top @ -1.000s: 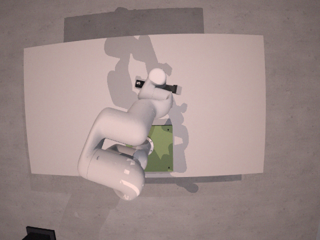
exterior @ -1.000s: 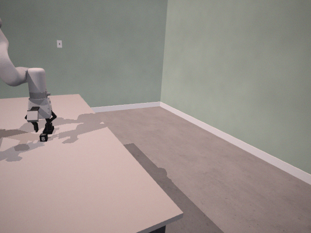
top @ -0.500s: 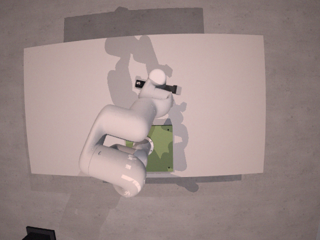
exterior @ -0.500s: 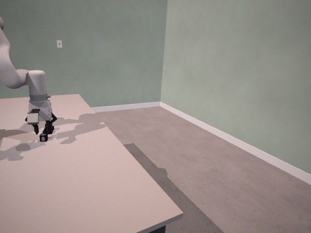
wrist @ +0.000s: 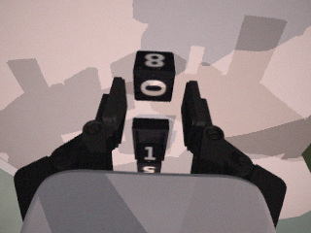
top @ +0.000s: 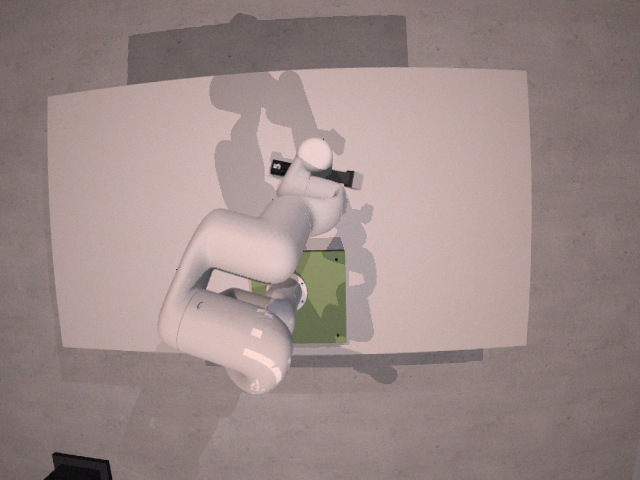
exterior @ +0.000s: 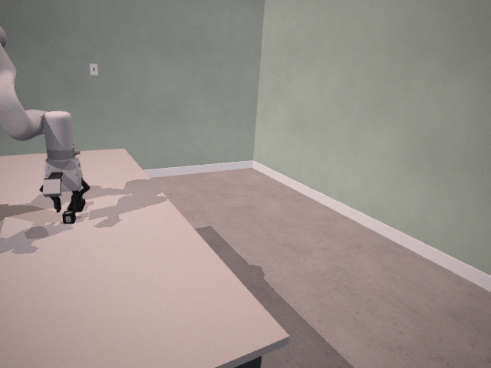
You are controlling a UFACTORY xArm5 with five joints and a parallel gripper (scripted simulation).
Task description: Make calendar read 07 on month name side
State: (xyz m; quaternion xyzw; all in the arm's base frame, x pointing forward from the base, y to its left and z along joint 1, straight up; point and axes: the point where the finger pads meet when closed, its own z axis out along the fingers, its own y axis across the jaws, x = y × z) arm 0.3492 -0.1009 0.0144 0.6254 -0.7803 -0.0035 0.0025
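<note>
Now: the black cube 4 cm below my hand. From my hand the other things lie so: black calendar tray: 3 cm ahead, 11 cm to the left, 5 cm below.
</note>
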